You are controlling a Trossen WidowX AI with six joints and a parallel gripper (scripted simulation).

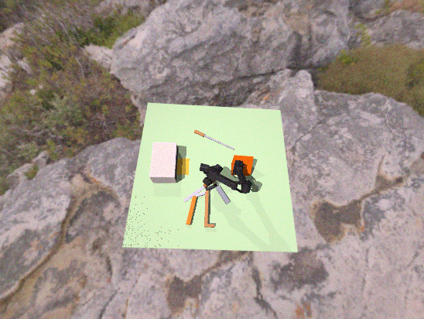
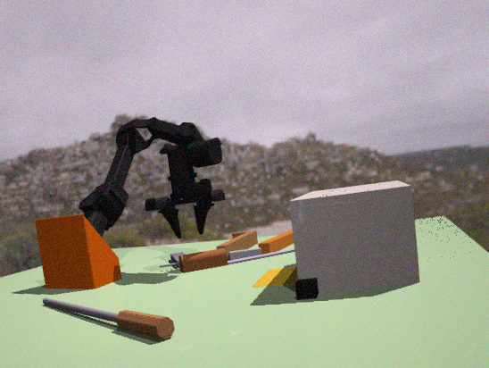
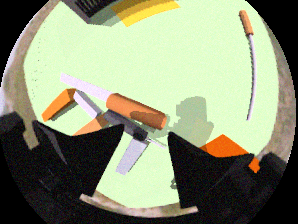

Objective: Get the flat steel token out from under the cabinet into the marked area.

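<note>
The grey bar lies 100 mm to the left of my gripper tip, 100 mm behind it and 70 mm below it. From my gripper tip the other things lie so: grey token: 420 mm ahead, 80 mm below, 60 mm to the right; orange bar: 260 mm to the left, 130 mm ahead, 60 mm below.
</note>
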